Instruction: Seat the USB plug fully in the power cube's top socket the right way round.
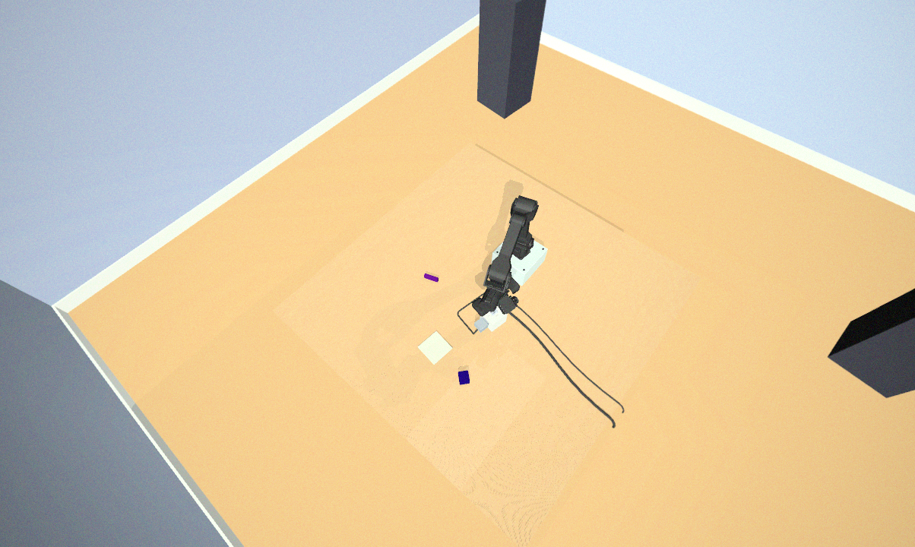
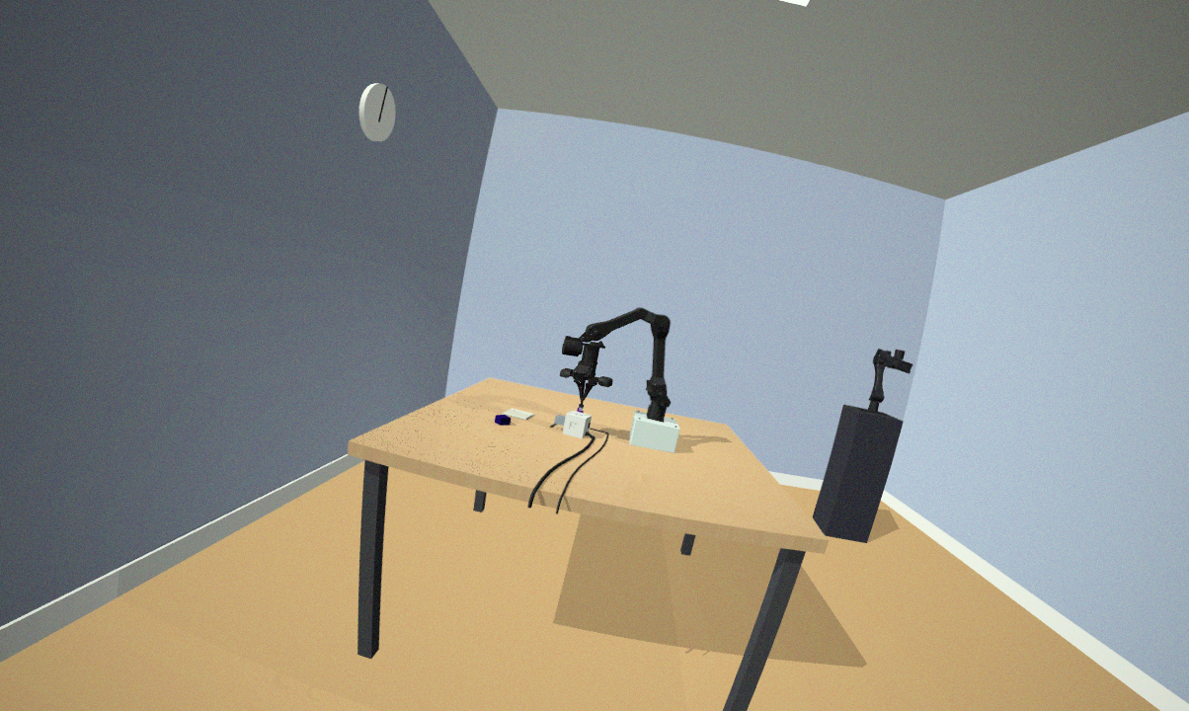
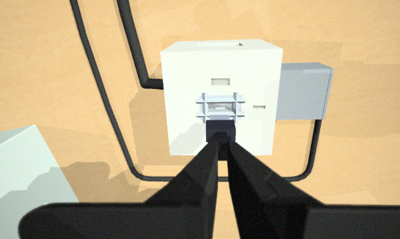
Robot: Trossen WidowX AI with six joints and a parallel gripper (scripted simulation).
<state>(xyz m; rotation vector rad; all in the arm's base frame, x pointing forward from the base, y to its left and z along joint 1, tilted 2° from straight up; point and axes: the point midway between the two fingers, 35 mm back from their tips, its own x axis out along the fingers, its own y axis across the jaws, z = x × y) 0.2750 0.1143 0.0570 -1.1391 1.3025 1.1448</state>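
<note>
My gripper tip is now 60 mm above the USB socket. Round my gripper tip: USB plug 20 mm below; dark blue block 260 mm ahead, 100 mm to the left, 120 mm below; white pad 250 mm ahead, 70 mm to the right, 130 mm below.
</note>
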